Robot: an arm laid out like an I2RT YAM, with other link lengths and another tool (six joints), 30 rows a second.
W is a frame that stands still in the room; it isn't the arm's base.
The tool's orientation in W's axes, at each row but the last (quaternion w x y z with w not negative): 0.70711, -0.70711, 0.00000, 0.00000; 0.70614, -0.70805, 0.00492, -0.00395; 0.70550, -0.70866, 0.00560, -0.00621; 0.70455, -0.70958, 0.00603, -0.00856; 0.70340, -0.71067, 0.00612, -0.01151; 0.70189, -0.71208, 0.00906, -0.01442; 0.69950, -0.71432, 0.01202, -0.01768; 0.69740, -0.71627, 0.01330, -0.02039; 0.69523, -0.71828, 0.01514, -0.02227; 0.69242, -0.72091, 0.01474, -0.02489; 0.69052, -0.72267, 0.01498, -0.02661
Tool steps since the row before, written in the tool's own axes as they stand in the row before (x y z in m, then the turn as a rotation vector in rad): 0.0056, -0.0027, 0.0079, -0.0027, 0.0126, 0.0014; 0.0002, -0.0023, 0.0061, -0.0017, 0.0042, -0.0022; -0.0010, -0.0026, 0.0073, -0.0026, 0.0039, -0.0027; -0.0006, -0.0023, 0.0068, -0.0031, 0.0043, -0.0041; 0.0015, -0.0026, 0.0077, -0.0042, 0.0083, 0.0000; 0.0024, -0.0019, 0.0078, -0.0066, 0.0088, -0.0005; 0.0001, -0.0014, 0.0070, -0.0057, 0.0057, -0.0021; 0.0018, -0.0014, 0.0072, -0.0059, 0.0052, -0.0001; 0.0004, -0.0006, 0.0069, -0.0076, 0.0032, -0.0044; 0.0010, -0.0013, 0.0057, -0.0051, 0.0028, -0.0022; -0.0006, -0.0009, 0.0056, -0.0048, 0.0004, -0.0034
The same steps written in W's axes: 0.0056, 0.0079, 0.0027, -0.0027, 0.0014, -0.0126; 0.0003, 0.0061, 0.0023, -0.0017, -0.0022, -0.0042; -0.0009, 0.0073, 0.0026, -0.0026, -0.0027, -0.0039; -0.0005, 0.0068, 0.0022, -0.0032, -0.0041, -0.0043; 0.0017, 0.0077, 0.0025, -0.0041, 0.0000, -0.0083; 0.0026, 0.0077, 0.0018, -0.0065, -0.0004, -0.0088; 0.0004, 0.0070, 0.0013, -0.0057, -0.0020, -0.0057; 0.0021, 0.0071, 0.0012, -0.0058, 0.0000, -0.0053; 0.0008, 0.0069, 0.0004, -0.0078, -0.0041, -0.0031; 0.0013, 0.0057, 0.0011, -0.0052, -0.0020, -0.0028; -0.0003, 0.0057, 0.0006, -0.0050, -0.0031, -0.0003
